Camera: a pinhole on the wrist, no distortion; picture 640 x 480 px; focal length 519.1 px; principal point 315.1 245.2 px. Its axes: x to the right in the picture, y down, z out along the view. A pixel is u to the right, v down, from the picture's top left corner.
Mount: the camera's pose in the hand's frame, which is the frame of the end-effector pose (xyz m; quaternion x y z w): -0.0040 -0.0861 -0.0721 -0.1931 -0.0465 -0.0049 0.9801
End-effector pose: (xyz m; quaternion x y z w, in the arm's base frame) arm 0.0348 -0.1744 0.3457 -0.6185 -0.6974 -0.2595 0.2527
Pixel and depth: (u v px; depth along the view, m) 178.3 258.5 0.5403
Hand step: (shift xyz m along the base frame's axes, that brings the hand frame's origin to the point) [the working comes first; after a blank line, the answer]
In the camera's frame: -0.1424 0.0138 0.5403

0.1374 0.1460 -0.4242
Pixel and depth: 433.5 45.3 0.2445
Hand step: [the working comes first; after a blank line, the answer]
In the camera's frame: 0.0558 -0.0942 0.2445

-0.0886 0.1426 -0.1287
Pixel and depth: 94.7 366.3 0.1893
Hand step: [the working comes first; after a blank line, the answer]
In the camera's frame: -0.0804 0.0442 0.1893

0.0339 -0.0177 -0.1235
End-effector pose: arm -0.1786 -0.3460 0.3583 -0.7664 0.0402 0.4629 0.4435
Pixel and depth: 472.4 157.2 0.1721
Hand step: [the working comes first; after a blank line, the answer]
In the camera's frame: 0.0522 -0.0292 0.1721

-0.0285 0.1131 -0.0114
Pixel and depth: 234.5 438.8 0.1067
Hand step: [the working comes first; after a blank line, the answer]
In the camera's frame: -0.0166 0.0398 0.1067

-0.0187 0.0022 0.0256
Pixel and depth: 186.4 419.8 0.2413
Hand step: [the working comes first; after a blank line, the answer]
In the camera's frame: -0.0598 0.0812 0.2413

-0.1616 0.0045 -0.0099
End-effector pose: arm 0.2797 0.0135 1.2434 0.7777 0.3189 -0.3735 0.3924
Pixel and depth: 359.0 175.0 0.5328
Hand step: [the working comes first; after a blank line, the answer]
In the camera's frame: 0.0451 -0.0721 0.5328

-0.1143 -0.4079 -0.1603
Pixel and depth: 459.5 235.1 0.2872
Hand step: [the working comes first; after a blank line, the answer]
In the camera's frame: 0.0799 -0.0056 0.2872

-0.0267 -0.1702 -0.1180
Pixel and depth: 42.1 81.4 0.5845
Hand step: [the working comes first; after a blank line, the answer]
In the camera's frame: -0.3074 -0.1844 0.5845

-0.3878 -0.4866 0.0816
